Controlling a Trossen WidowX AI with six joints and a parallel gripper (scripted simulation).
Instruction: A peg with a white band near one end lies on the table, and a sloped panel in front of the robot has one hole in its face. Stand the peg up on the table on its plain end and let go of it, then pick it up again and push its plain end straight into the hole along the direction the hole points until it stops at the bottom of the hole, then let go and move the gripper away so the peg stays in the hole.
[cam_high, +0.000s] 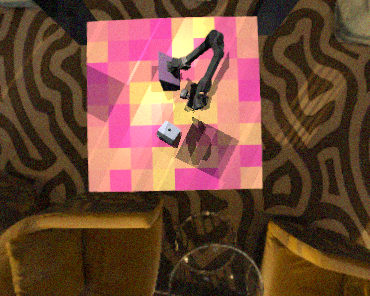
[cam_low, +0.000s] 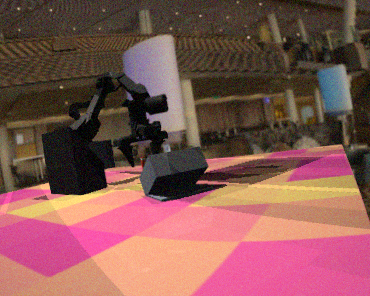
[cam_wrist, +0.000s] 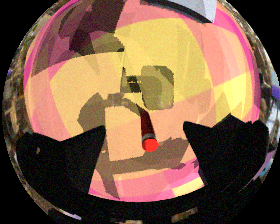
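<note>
Right now the red peg is right at my gripper tip. Also, from my gripper tip: grey sloped panel (22 cm ahead, 18 cm to the right, 1 cm below).
</note>
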